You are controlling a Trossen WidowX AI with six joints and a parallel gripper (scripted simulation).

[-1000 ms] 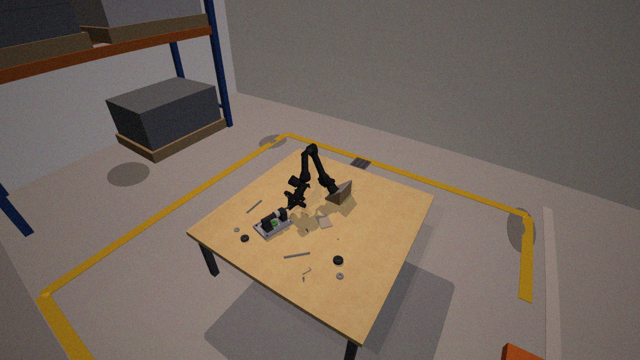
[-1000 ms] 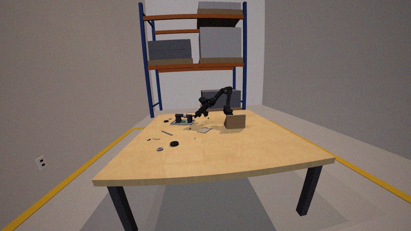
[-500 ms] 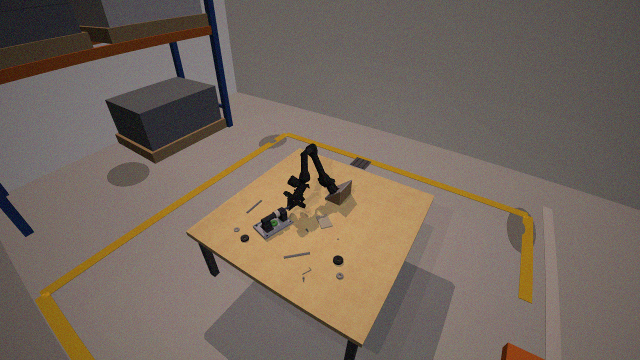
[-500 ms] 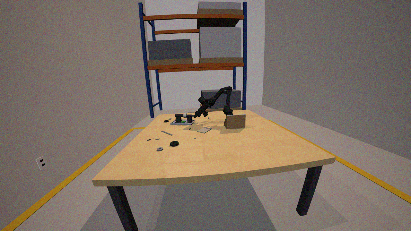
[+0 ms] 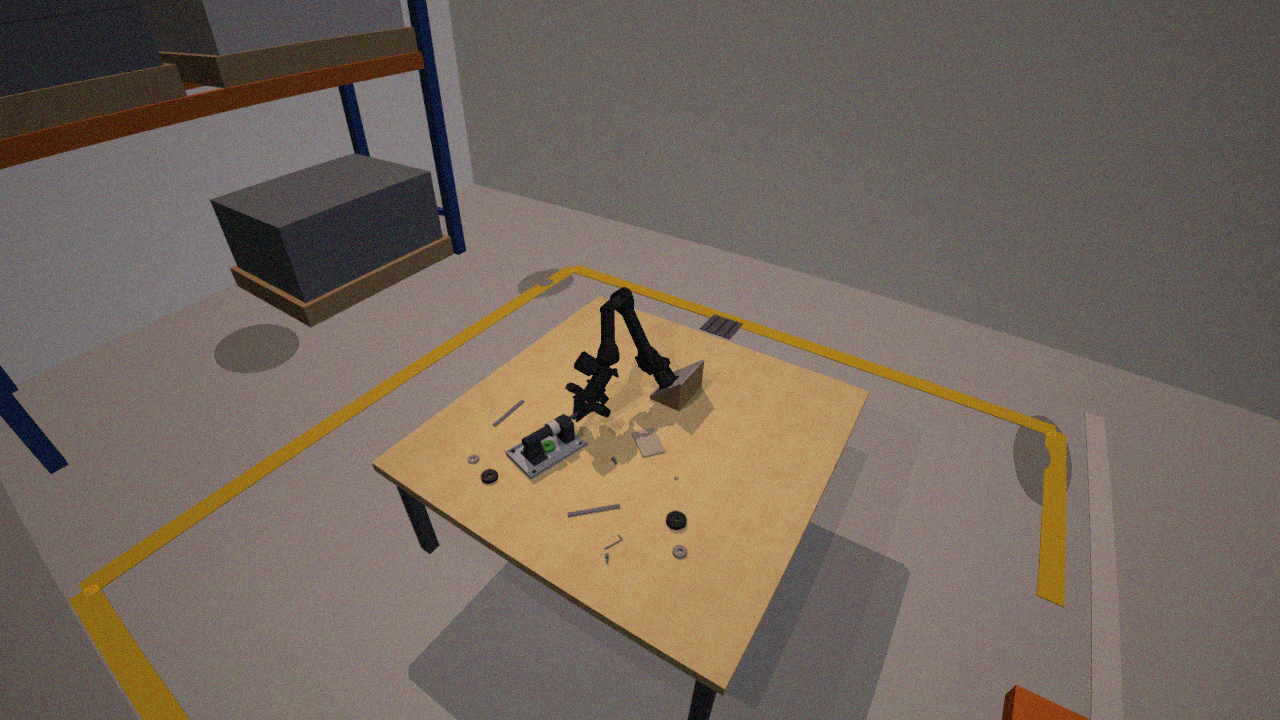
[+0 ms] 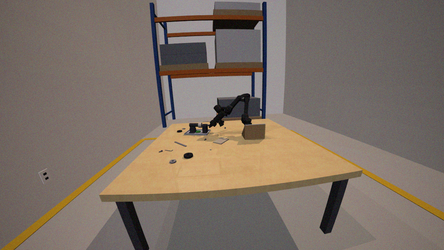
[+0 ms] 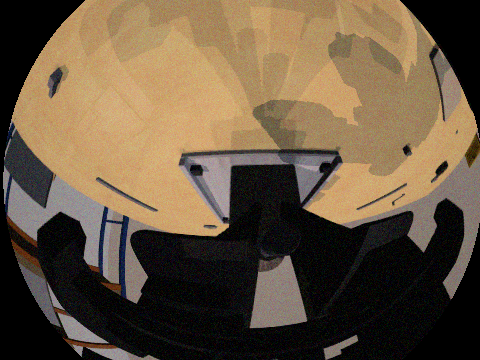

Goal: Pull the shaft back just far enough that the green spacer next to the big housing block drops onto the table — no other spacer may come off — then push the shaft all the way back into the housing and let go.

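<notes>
The shaft is 50 mm ahead of my gripper tip, 10 mm to the right of it and 20 mm above it. From my gripper tip the other things lie so: grey plate (120 mm behind, 230 mm to the left, 50 mm below); then black disc (100 mm ahead, 490 mm to the left, 50 mm below); then hex key (260 mm ahead, 390 mm to the left, 50 mm below).
</notes>
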